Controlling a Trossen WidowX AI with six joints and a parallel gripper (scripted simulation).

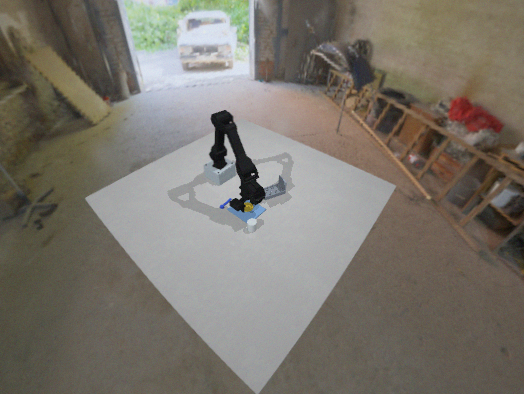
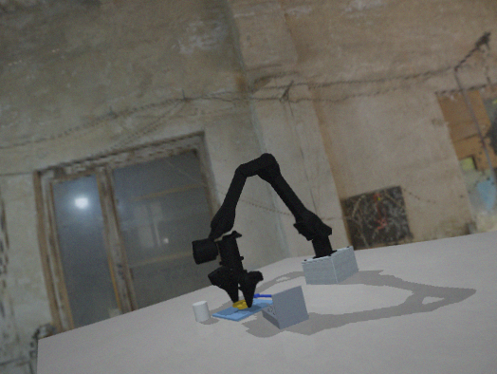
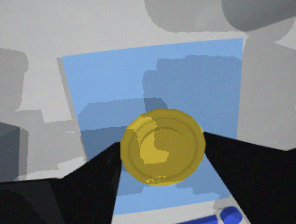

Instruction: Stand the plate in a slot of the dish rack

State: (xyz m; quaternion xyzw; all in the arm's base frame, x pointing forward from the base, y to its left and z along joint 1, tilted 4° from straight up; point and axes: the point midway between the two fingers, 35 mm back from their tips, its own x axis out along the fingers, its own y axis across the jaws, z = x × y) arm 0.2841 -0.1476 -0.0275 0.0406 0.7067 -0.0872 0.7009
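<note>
My gripper tip is 10 mm above the blue mat. Also, from my gripper tip: yellow plate: 10 mm above; then white cup: 90 mm to the right, 90 mm ahead, 10 mm above; then small blue utensil: 120 mm behind, 30 mm to the right, 10 mm below.
</note>
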